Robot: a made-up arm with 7 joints.
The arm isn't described. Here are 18 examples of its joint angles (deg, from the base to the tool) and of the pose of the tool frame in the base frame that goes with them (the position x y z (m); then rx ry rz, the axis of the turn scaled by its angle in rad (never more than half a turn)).
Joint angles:
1: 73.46 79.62 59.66 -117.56 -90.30 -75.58 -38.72
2: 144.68 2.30 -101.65 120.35 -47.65 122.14 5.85
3: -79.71 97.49 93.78 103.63 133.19 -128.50 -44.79
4: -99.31 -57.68 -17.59 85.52 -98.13 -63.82 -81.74
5: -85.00 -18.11 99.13 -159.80 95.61 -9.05 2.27
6: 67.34 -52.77 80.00 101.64 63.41 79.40 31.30
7: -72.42 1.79 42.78 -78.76 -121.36 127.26 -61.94
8: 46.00 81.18 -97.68 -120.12 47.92 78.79 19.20
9: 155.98 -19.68 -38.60 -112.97 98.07 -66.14 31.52
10: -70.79 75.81 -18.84 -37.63 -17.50 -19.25 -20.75
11: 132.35 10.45 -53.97 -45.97 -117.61 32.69 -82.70
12: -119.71 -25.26 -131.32 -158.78 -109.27 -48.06 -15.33
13: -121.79 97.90 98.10 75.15 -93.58 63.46 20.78
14: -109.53 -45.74 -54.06 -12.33 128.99 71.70 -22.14
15: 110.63 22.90 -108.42 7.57 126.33 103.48 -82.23
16: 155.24 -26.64 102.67 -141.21 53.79 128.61 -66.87
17: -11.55 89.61 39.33 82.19 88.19 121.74 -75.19
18: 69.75 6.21 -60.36 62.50 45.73 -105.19 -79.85
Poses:
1: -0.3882 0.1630 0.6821 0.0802 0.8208 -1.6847
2: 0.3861 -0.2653 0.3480 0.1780 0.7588 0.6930
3: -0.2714 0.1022 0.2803 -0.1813 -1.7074 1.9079
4: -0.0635 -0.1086 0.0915 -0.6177 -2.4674 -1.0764
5: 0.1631 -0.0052 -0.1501 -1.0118 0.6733 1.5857
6: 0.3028 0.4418 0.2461 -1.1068 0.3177 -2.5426
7: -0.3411 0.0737 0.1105 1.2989 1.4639 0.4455
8: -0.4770 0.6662 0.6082 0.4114 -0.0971 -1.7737
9: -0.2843 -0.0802 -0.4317 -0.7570 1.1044 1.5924
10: -0.2820 0.1560 -0.4827 0.1503 -1.2308 -1.6658
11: -0.1381 0.0883 0.3959 2.6124 0.4648 -1.2974
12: 0.0099 0.1125 -0.1504 1.6069 -1.0685 0.0110
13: 0.2647 0.1201 -0.2456 -0.3095 2.2750 0.8195
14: -0.2134 0.3569 0.5381 2.4256 -0.8531 -1.0657
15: -0.0807 0.1195 -0.1467 -0.7976 -1.0400 0.3278
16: -0.3996 -0.3455 0.4657 -1.3177 0.0765 1.5801
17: -0.3120 -0.1695 0.4519 -1.2369 -0.1754 1.9324
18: 0.4989 0.1190 0.1650 -0.2002 0.8391 1.6478
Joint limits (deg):
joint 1: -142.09..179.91
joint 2: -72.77..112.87
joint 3: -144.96..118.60
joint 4: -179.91..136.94
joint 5: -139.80..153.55
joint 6: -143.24..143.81
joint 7: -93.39..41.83
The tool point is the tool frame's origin. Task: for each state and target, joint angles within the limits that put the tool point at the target. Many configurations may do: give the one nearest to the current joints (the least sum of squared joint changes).
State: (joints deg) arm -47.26 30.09 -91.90 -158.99 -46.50 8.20 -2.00
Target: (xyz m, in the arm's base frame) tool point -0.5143 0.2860 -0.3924
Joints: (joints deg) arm -67.56 -8.18 -103.68 -140.36 3.53 2.49 -4.44
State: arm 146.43 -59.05 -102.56 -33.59 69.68 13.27 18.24
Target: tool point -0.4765 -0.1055 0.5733
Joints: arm 160.92 -51.69 -127.01 -67.78 26.48 -7.52 13.27
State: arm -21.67 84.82 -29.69 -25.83 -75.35 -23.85 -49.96
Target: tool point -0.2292 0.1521 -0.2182
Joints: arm -24.67 76.09 -26.63 -17.37 -66.63 -23.95 -49.62
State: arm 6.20 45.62 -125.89 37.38 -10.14 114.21 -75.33
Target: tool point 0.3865 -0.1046 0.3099
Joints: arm 1.98 56.39 -112.48 31.22 -9.35 113.08 -73.28
